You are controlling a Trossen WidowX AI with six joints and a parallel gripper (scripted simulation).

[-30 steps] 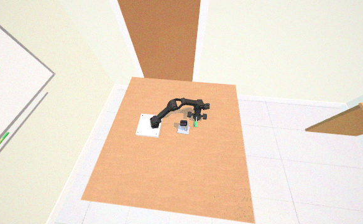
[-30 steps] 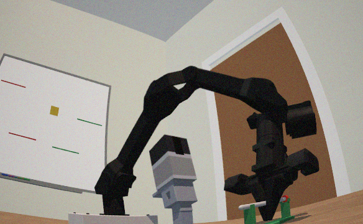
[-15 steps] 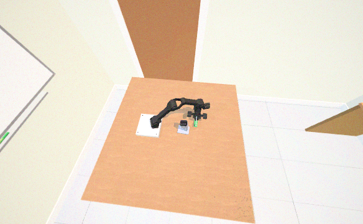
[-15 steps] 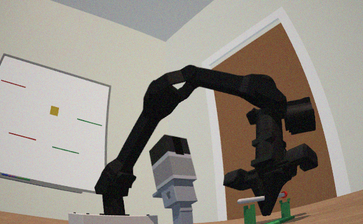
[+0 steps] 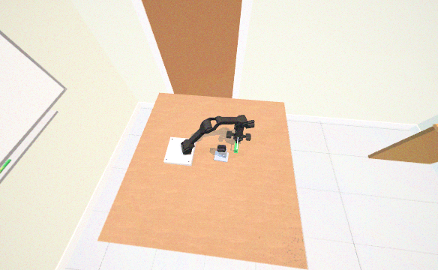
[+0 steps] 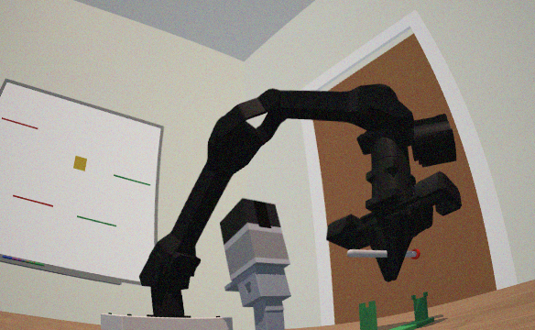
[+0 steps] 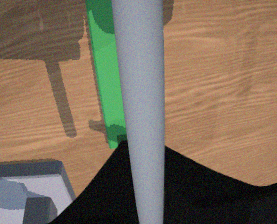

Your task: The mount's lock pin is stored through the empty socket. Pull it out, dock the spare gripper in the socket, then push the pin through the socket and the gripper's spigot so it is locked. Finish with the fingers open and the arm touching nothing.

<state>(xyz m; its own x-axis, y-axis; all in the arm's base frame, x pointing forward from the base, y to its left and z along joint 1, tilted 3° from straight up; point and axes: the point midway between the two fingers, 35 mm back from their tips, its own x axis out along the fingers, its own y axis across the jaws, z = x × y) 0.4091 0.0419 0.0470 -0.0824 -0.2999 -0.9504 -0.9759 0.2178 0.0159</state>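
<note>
My gripper tip is 4 cm above the green stand and 1 cm to the right of it. The rest, counted from my gripper tip: grey mount (13 cm behind, 8 cm to the right, 2 cm below); spare gripper (13 cm behind, 8 cm to the right, 6 cm above).
</note>
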